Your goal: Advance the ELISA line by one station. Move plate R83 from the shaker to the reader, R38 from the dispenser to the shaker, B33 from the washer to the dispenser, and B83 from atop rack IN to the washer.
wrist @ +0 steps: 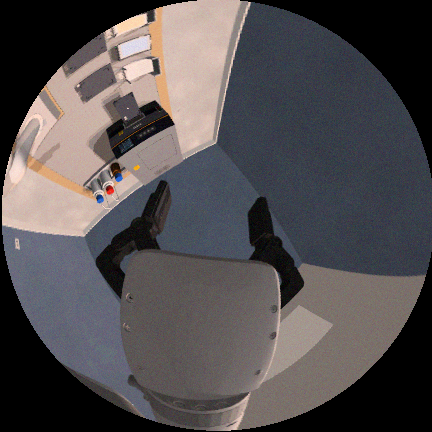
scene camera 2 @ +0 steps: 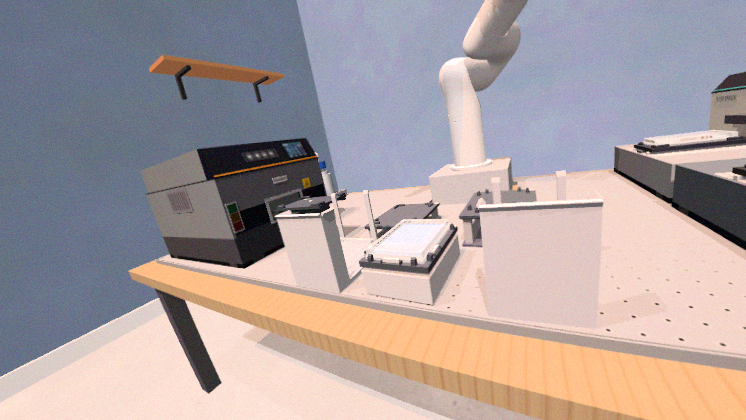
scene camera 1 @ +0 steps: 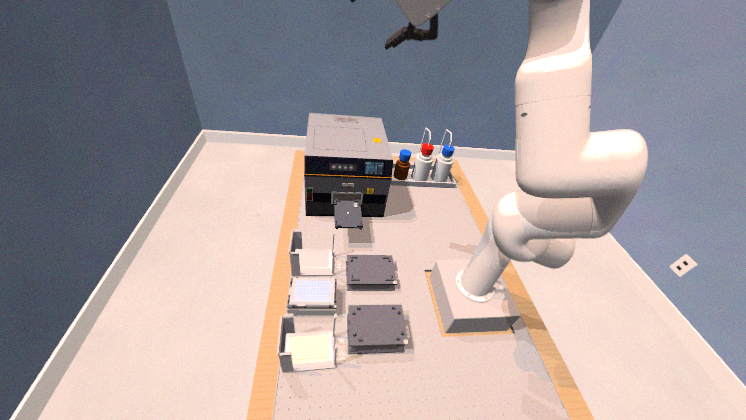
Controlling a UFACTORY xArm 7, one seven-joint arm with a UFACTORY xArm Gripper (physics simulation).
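Places are measured from the arm's base along level axes (x ahead, y left, z up), in millimetres.
Where they show: gripper, between the fingertips: (wrist: 212, 196) (scene camera 1: 370, 22); arm's base, origin of its link: (scene camera 2: 470, 166) (scene camera 1: 474, 285).
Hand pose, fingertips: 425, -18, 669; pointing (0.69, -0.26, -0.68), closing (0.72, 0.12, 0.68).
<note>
Things, the pixels of their top centre, and the offset from my fingertips, as dx, dy, dz. "pt": a spot on its surface instead.
- plate with pale blue wells, centre of its top: (scene camera 2: 410, 232) (scene camera 1: 312, 289) +78, +112, -688
- yellowish plate, centre of its top: (scene camera 1: 309, 346) +51, +266, -721
- far rack, a spot on its surface: (scene camera 1: 295, 254) pt +154, +29, -641
- white plate, centre of its top: (scene camera 2: 686, 135) -502, +489, -653
- extended dark carrier, centre of its top: (scene camera 2: 311, 201) (scene camera 1: 348, 213) (wrist: 127, 107) +25, -206, -653
- black machine, centre of its top: (scene camera 2: 226, 152) (scene camera 1: 347, 134) (wrist: 155, 158) +83, -485, -486
- dark device, a spot on its surface: (scene camera 2: 707, 200) pt -195, +458, -717
My gripper (wrist: 212, 196) is open and empty, high above the bench, pointing towards the walls; part of it shows at the top of scene camera 1. A plate with pale blue wells (scene camera 1: 312, 292) (scene camera 2: 409, 240) (wrist: 134, 47) sits on a small device between two white racks. A yellowish plate (scene camera 1: 309, 350) lies in the near rack (scene camera 1: 286, 344) (scene camera 2: 540, 255). Something white (scene camera 1: 315, 260) lies in the far rack (scene camera 1: 295, 254). Another white plate (scene camera 2: 689, 137) sits on a grey device at the right. The extended dark carrier (scene camera 1: 344, 212) (wrist: 125, 107) looks bare. Plate labels are unreadable.
The grey and black machine (scene camera 1: 347, 140) (scene camera 2: 182, 208) (wrist: 152, 150) stands at the far end beside capped bottles (scene camera 1: 422, 165). Two dark raised stands (scene camera 1: 371, 269) (scene camera 1: 376, 324) lie between the racks and the arm's base (scene camera 1: 477, 315). A dark device (scene camera 2: 707, 200) stands at the right.
</note>
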